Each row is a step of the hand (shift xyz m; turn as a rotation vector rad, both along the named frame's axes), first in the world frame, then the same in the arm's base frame.
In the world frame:
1: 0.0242 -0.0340 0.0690 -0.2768 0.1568 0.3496
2: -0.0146 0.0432 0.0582 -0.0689 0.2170 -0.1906
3: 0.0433 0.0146 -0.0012 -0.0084 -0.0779 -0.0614
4: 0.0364 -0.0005 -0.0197 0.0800 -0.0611 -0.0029
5: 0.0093 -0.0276 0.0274 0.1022 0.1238 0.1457
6: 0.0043 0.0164 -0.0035 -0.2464 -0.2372 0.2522
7: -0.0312 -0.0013 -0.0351 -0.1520 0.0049 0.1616
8: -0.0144 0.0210 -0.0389 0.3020 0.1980 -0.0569
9: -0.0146 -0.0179 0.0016 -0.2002 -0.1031 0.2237
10: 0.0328 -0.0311 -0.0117 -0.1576 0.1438 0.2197
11: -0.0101 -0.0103 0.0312 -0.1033 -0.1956 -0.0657
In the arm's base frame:
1: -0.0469 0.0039 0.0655 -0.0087 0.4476 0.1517
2: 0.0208 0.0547 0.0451 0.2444 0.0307 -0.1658
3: 0.0226 -0.0307 0.0252 -0.0570 -0.0491 -0.0652
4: 0.0124 -0.0393 0.0042 -0.0405 -0.0856 0.0344
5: -0.0319 -0.0028 0.0240 0.0944 0.0305 0.1927
6: 0.0172 0.0001 0.0017 -0.3438 0.2471 0.0370
7: 0.0027 0.0072 -0.0464 -0.0721 0.2044 0.0477
8: 0.0280 -0.0010 -0.0371 0.2620 -0.2072 0.1487
9: -0.0201 0.0067 -0.0092 -0.2007 0.2391 0.0573
10: -0.0192 -0.0423 0.0047 0.0402 0.2828 0.1105
11: -0.0206 0.0203 0.0185 -0.1849 -0.0130 -0.1374

